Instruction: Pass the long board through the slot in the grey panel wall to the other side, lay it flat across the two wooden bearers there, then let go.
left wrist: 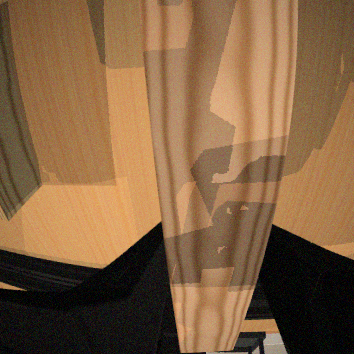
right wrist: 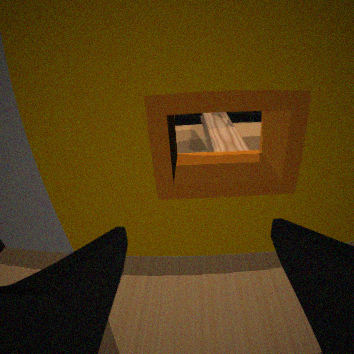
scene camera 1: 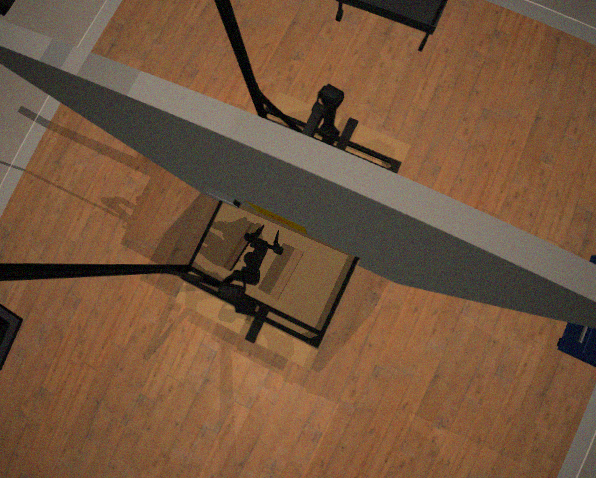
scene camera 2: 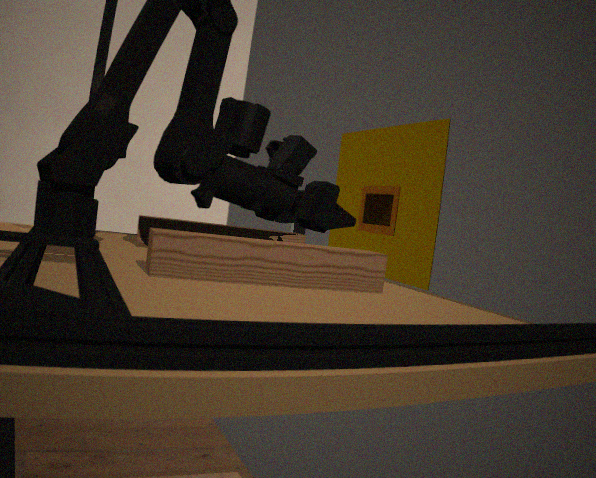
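Observation:
The long board [left wrist: 225, 125] runs up the left wrist view, striped and crossed by shadows. My left gripper [left wrist: 208, 227] is shut on it, one finger at each side. The slot's orange-brown frame [scene camera 2: 381, 190] [right wrist: 227, 102] sits in a yellow area [scene camera 1: 277, 217] [scene camera 2: 420, 165] of the grey panel wall [scene camera 1: 325, 200] [scene camera 2: 510, 175]. My right gripper [scene camera 1: 270, 231] [scene camera 2: 354, 222] [right wrist: 199, 232] is open and empty, facing the wall below the slot. Two bearers lie on the right arm's side: the near one [scene camera 1: 287, 272] [scene camera 2: 265, 260] and a darker far one [scene camera 2: 210, 227].
Through the slot shows a striped wooden piece [right wrist: 225, 135]; which piece is unclear. A shaded wooden block [left wrist: 17, 150] lies left of the board. The right arm's tabletop [scene camera 2: 450, 310] has a black rail [scene camera 2: 300, 345] at its near edge. The wall separates the two arms.

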